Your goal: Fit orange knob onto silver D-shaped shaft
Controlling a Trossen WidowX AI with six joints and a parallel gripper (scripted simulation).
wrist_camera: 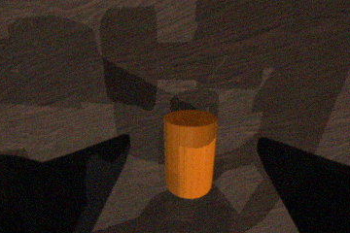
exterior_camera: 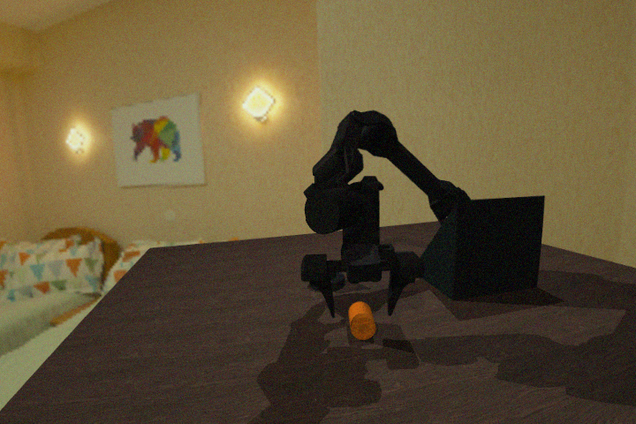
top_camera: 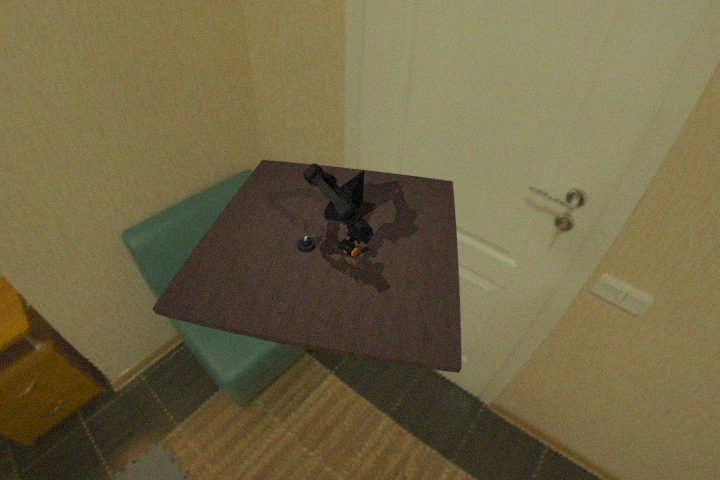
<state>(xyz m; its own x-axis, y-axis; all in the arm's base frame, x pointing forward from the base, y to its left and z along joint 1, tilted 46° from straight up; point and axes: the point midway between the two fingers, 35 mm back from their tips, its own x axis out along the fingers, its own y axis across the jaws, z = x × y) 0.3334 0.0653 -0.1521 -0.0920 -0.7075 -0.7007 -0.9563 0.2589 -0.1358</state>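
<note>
Right now my gripper tip is 2 cm above the orange knob. Round my gripper tip: round pedestal (1 cm behind, 24 cm to the right, 1 cm below).
</note>
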